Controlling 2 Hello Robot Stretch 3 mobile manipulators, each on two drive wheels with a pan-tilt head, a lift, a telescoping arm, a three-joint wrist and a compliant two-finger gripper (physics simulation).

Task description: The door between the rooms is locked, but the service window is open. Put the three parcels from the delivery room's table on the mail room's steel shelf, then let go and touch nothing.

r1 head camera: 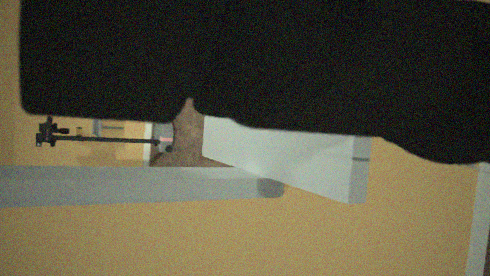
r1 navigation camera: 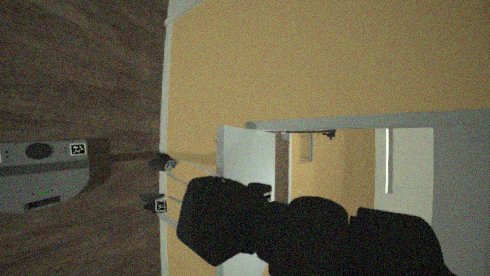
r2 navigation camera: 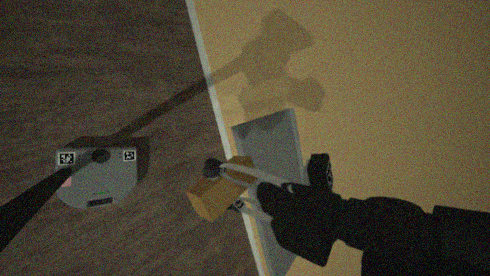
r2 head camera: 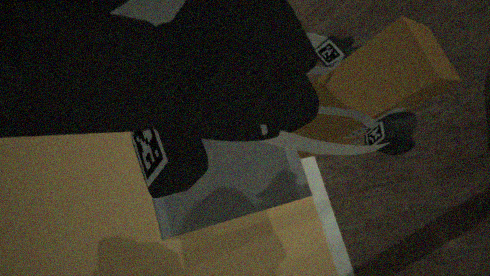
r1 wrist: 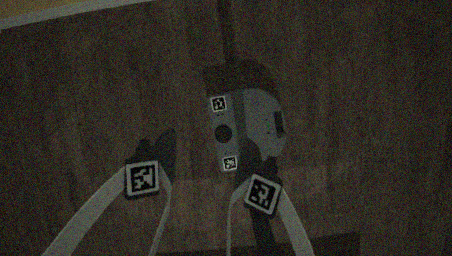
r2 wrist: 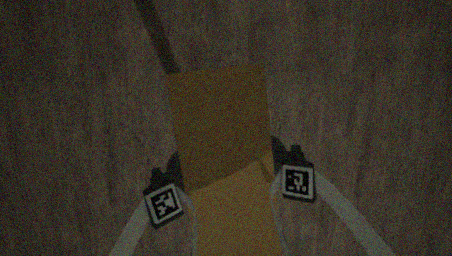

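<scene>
An orange-brown box parcel is held in r2's gripper, one finger on each side, above the floor beside the wall. Darker orange shows near the fingers in r2's head and navigation views; I cannot tell whether it is the same parcel. r1's gripper is open, with nothing between its fingertips, high above the floor near the wall. The open service window shows in r1's navigation view, beyond r1's wrist. The steel shelf and the delivery table do not show clearly.
A pale panel juts out at the window. Through the opening stands another robot's dark mast. A grey ledge is on the wall close to r2's wrist. r1's base and r2's base are on the floor.
</scene>
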